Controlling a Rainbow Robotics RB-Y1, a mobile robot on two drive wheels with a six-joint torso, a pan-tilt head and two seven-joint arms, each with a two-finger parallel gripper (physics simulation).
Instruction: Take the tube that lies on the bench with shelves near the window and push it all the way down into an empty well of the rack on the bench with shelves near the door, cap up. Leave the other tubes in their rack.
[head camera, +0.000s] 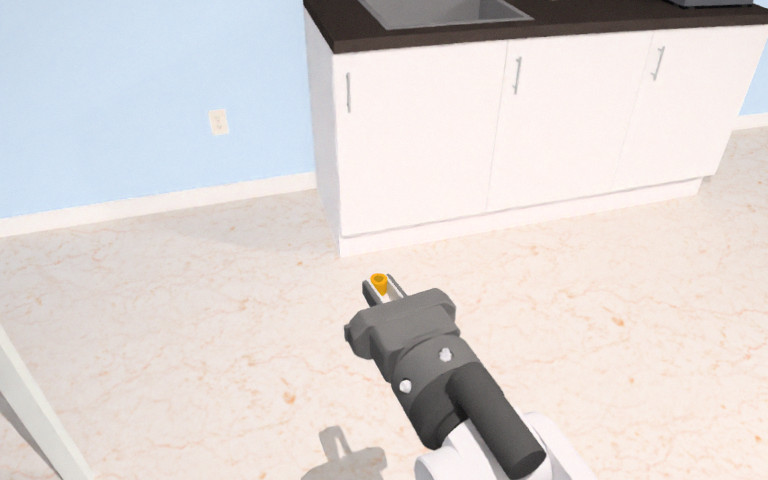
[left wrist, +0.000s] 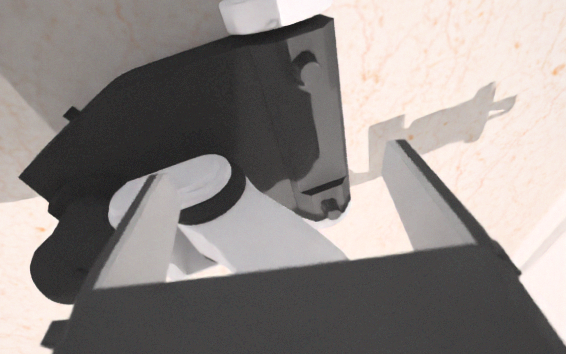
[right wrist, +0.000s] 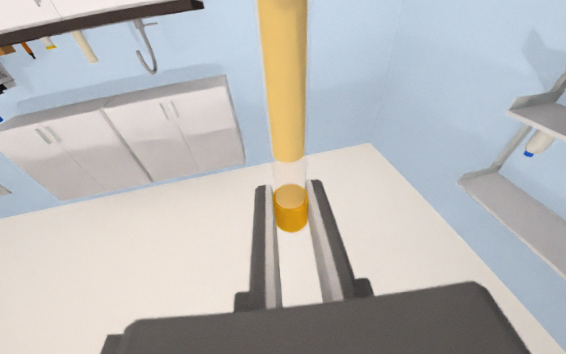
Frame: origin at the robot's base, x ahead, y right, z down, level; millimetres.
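Where they show: left gripper, fingertip midpoint: (left wrist: 276, 172); right gripper, fingertip midpoint: (head camera: 375, 283) (right wrist: 289, 193).
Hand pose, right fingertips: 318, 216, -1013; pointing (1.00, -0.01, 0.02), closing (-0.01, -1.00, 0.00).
Note:
After its pixels a point has its place, as x, y, z.
A clear tube with yellow content and an orange cap (head camera: 378, 281) {306, 214, -1026} (right wrist: 291, 210) {301, 216, -1007} is held by my right gripper (head camera: 385, 287) {318, 216, -1013} (right wrist: 289, 193) {318, 216, -1013}. The gripper is shut on the tube at its cap end. The cap faces up in the head camera view, and the tube's body is hidden there. In the right wrist view the body runs from the cap to the top edge of the picture. My left gripper (left wrist: 276, 172) {-109, -252, -541} is open, its fingers wide apart with no object held between them. The rack and the bench with shelves near the door do not show in the head camera view.
A white cabinet (head camera: 419, 135) {1451, 852, -541} with a dark counter top (head camera: 453, 32) {1418, 941, -907} and a sink (head camera: 441, 12) {1856, 1137, -839} stands at the top right. A pale post (head camera: 39, 407) {869, -419, -374} crosses the lower left. White wall cupboards (right wrist: 170, 130) {1712, 1091, -1639} and grey shelves (right wrist: 520, 220) {653, -955, -1809} show in the right wrist view.

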